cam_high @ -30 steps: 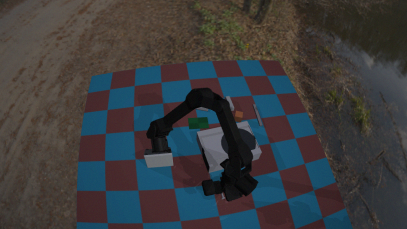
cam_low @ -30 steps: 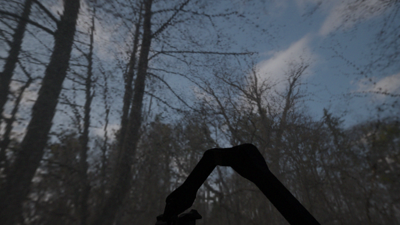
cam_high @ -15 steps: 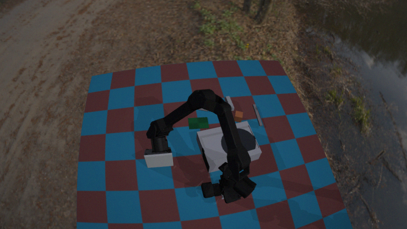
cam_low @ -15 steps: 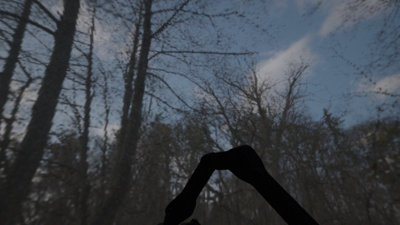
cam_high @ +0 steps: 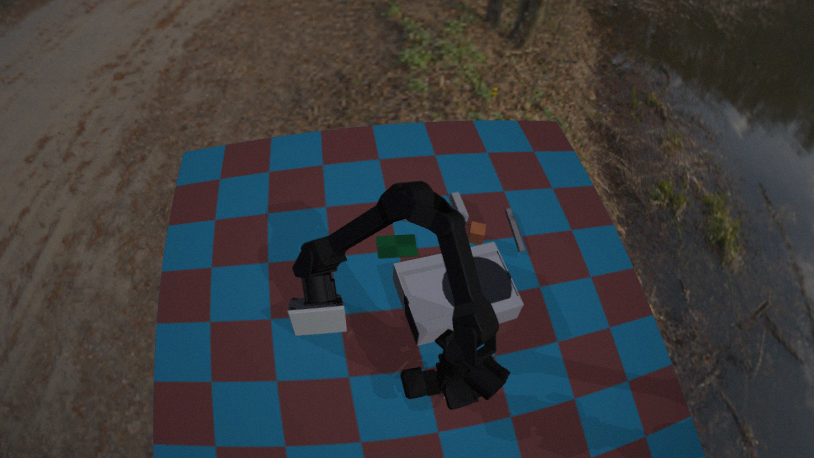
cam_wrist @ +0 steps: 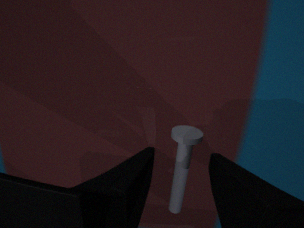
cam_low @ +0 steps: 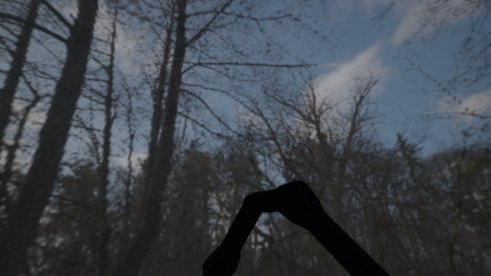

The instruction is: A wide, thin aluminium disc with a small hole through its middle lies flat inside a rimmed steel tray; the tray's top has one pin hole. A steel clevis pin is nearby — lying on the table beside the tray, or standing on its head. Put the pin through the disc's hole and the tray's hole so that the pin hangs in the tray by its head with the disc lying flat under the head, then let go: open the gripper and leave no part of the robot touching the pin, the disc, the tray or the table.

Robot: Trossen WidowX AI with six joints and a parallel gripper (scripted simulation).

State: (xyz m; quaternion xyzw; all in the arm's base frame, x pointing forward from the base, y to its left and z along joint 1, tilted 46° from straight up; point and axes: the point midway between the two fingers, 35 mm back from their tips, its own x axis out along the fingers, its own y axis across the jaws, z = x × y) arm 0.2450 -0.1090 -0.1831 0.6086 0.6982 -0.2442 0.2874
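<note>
Right now my gripper tip is 10 mm to the right of the steel clevis pin and 10 mm below it. Also, from my gripper tip: steel tray (240 mm to the left, 60 mm ahead, 40 mm above); then flat green piece (400 mm to the left, 60 mm behind); then dark round disc (230 mm to the left, 100 mm ahead, 60 mm above).
</note>
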